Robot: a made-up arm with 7 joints.
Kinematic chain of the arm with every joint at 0, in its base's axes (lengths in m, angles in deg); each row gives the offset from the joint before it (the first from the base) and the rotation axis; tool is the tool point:
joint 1: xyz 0 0 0.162 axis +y
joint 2: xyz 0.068 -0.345 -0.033 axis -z
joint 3: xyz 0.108 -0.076 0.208 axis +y
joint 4: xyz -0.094 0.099 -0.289 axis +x
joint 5: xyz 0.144 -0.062 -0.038 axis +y
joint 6: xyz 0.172 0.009 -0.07 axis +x
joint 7: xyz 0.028 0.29 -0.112 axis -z
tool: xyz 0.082 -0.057 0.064
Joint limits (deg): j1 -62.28..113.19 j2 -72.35..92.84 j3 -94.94..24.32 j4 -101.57..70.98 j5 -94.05..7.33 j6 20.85..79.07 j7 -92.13..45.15
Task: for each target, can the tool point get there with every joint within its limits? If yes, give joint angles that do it. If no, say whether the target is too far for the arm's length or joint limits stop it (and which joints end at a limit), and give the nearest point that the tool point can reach.
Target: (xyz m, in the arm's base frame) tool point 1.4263 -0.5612 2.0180
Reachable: no: too far | nearest point 0.5600 -0.4250 0.8907 | short by 1.428 m
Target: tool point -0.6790 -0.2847 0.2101
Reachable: no: joint limits stop it (at a limit: joint 1, joint 5, joint 6, joint 7) | nearest point -0.5460 -0.2882 0.1630 | short by 0.141 m
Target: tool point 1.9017 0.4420 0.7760
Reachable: no: too far | nearest point 0.8184 -0.0266 0.4262 | short by 1.231 m
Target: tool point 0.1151 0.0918 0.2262
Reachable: yes | joints 14.14 -43.66 -51.66 -43.17 -80.45 38.01 7.08
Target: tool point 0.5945 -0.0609 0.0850
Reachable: yes | joints 28.80 -7.22 -43.22 -9.10 -11.09 36.66 -20.76
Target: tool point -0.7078 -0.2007 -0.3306
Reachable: no: joint limits stop it (at a limit: joint 1, joint 5, joint 6, joint 7) | nearest point -0.5461 -0.2252 -0.2773 | short by 0.172 m
